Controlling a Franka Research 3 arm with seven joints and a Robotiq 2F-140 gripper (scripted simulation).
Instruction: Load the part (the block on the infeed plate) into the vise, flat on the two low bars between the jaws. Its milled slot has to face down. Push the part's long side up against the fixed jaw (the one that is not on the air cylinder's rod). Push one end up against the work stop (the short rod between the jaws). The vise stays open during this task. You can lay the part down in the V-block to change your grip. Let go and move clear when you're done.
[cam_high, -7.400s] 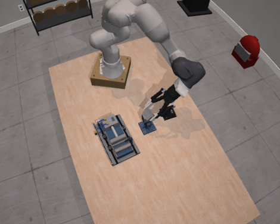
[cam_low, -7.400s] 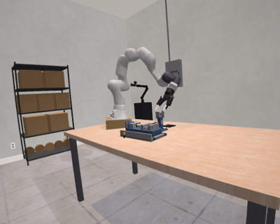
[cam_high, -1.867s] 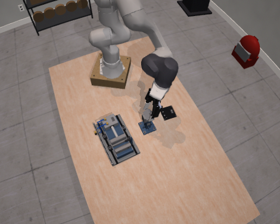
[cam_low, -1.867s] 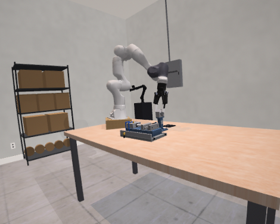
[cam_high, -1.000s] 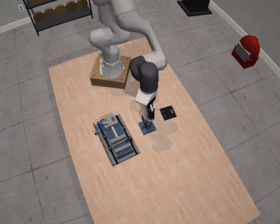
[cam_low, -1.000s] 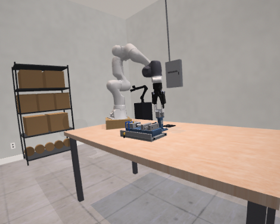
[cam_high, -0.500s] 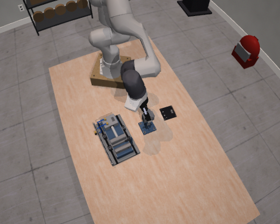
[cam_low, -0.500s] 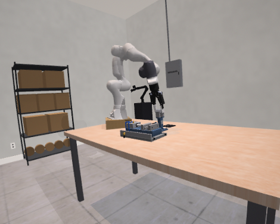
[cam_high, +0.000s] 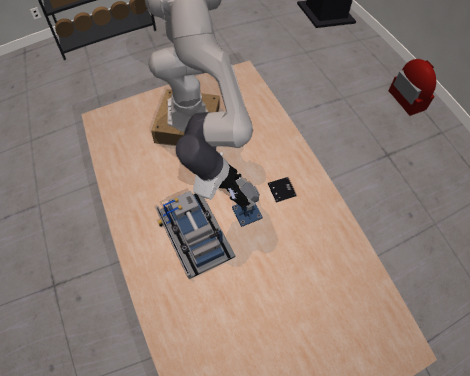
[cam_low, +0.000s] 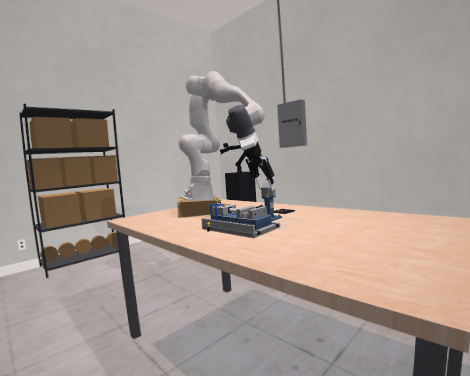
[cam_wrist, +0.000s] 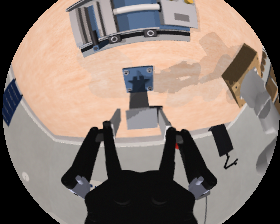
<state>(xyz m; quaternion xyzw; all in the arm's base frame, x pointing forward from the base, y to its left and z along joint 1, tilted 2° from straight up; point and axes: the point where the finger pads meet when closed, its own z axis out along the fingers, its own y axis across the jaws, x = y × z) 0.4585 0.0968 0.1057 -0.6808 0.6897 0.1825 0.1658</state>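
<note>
The part lies 1 cm behind my hand, 2 cm to the left of it and 3 cm below it. Also, from my hand: vise 3 cm ahead, 20 cm to the right, 14 cm below; then black infeed plate 6 cm behind, 18 cm to the left, 17 cm below.
</note>
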